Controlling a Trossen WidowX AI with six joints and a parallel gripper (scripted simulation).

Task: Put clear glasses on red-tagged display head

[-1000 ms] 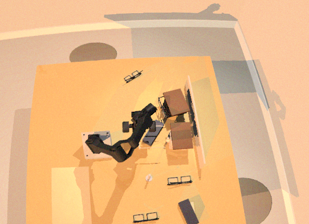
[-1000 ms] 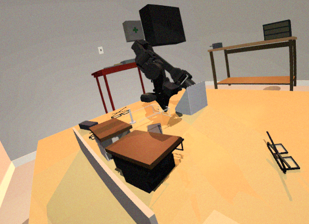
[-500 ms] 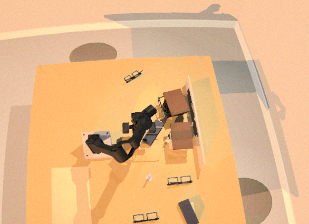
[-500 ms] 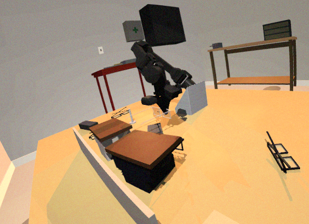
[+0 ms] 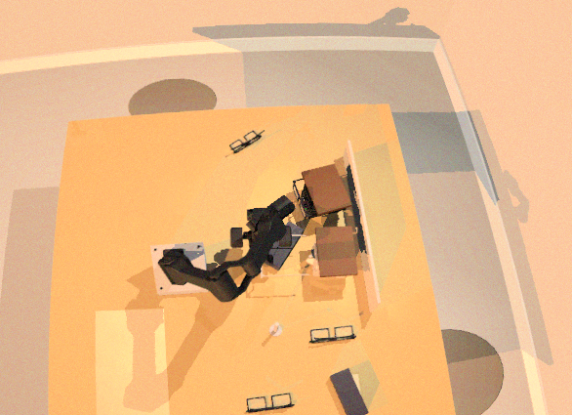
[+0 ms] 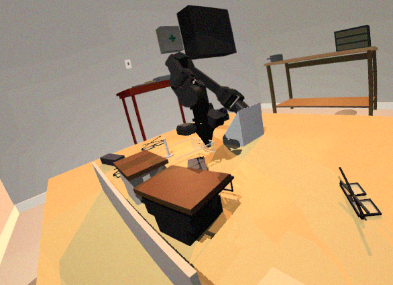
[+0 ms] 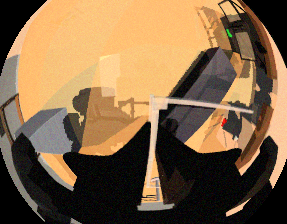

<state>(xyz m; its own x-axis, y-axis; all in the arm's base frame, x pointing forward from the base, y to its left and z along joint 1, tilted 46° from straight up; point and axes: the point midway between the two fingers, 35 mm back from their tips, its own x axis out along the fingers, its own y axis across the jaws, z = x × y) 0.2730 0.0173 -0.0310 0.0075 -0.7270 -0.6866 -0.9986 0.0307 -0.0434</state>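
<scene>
My gripper tip is now 21 cm short of the pale head, 5 cm to the left of it and 1 cm above it. The rest, counted from my gripper tip: dark head: 21 cm ahead, 17 cm to the left, 1 cm below; then white back panel: 35 cm ahead, 6 cm to the left, 2 cm below.
</scene>
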